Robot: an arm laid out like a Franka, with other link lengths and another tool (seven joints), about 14 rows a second.
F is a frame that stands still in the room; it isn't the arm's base.
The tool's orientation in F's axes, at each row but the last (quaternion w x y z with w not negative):
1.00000 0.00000 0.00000 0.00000
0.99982 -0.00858 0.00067 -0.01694
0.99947 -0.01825 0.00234 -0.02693
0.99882 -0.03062 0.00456 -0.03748
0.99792 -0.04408 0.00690 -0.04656
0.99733 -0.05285 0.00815 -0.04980
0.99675 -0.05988 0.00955 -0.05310
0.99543 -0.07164 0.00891 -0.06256
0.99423 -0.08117 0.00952 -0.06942
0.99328 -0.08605 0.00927 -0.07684
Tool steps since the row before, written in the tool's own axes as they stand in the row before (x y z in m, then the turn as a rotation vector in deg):
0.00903 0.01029 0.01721 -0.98 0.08 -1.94
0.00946 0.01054 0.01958 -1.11 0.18 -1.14
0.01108 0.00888 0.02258 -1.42 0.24 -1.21
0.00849 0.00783 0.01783 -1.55 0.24 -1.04
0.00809 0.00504 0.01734 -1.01 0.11 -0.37
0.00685 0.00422 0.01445 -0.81 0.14 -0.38
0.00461 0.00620 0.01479 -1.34 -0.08 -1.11
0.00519 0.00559 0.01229 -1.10 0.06 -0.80
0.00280 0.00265 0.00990 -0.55 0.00 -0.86
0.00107 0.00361 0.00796 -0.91 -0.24 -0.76
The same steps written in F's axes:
0.00903 0.01029 0.01721 -0.98 0.08 -1.94
0.00984 0.01055 0.01939 -1.11 0.20 -1.14
0.01167 0.00908 0.02220 -1.41 0.27 -1.21
0.00925 0.00824 0.01726 -1.54 0.29 -1.04
0.00883 0.00576 0.01675 -1.00 0.17 -0.37
0.00754 0.00500 0.01384 -0.80 0.18 -0.38
0.00561 0.00738 0.01388 -1.37 -0.07 -1.08
0.00617 0.00657 0.01131 -1.11 0.08 -0.79
0.00343 0.00378 0.00932 -0.57 -0.06 -0.84
0.00185 0.00470 0.00721 -0.96 -0.22 -0.70

